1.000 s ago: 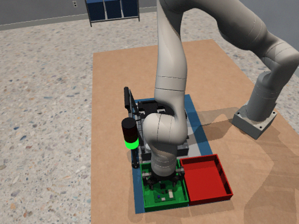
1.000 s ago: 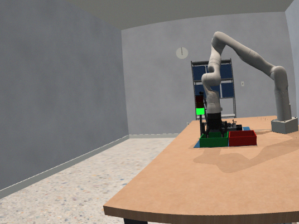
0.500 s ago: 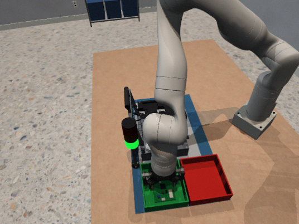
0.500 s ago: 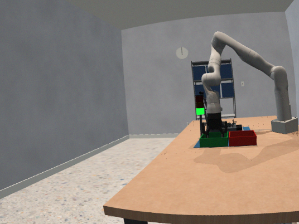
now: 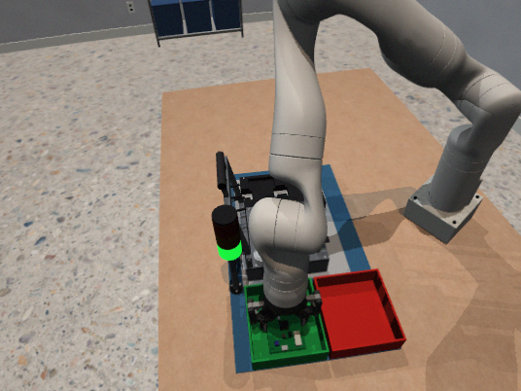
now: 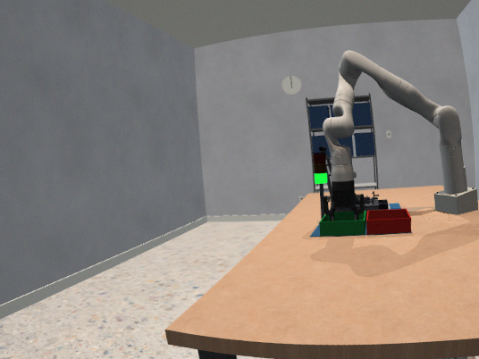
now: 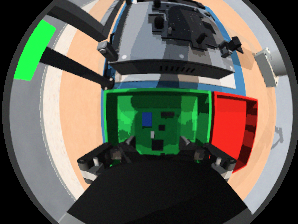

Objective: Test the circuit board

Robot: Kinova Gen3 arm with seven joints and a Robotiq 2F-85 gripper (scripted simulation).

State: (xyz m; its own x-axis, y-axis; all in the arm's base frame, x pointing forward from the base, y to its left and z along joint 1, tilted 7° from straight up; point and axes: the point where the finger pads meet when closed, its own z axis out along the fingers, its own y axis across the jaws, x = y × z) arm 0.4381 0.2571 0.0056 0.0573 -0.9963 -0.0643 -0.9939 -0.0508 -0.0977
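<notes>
My gripper is now 1 cm above the green bin. Also, from my hand: red bin: 15 cm behind, 1 cm to the right, 1 cm below; green circuit board: 1 cm below; tester lid: 8 cm ahead, 20 cm to the right, 16 cm above.
</notes>
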